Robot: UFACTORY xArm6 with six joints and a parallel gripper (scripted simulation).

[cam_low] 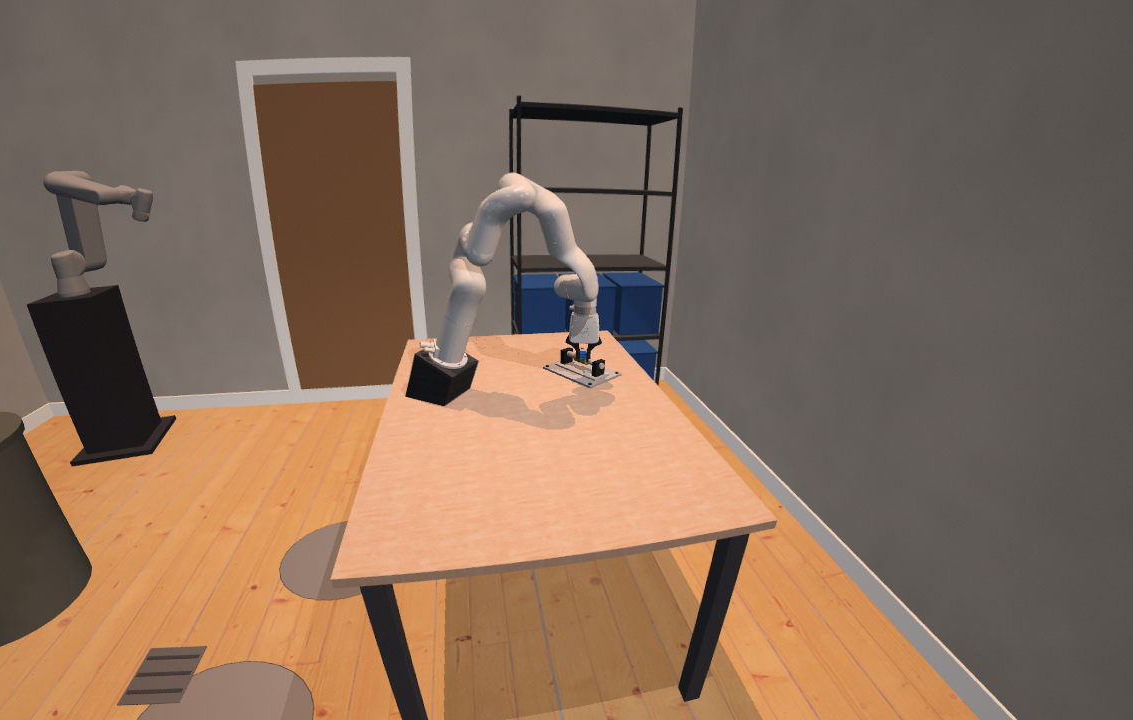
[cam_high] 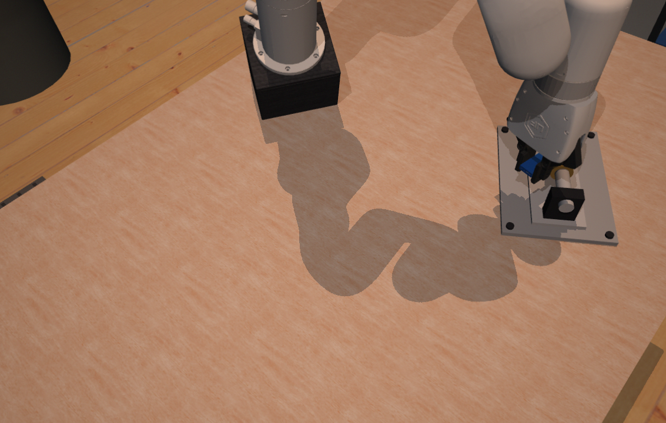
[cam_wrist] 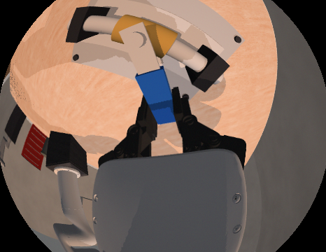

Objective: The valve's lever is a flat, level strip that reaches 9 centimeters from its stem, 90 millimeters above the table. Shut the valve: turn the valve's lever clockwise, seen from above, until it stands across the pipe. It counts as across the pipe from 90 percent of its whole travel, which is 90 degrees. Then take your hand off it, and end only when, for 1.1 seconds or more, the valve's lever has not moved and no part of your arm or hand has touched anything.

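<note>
Right now my hand is 4 cm to the right of the valve lever and 2 cm short of it.
</note>
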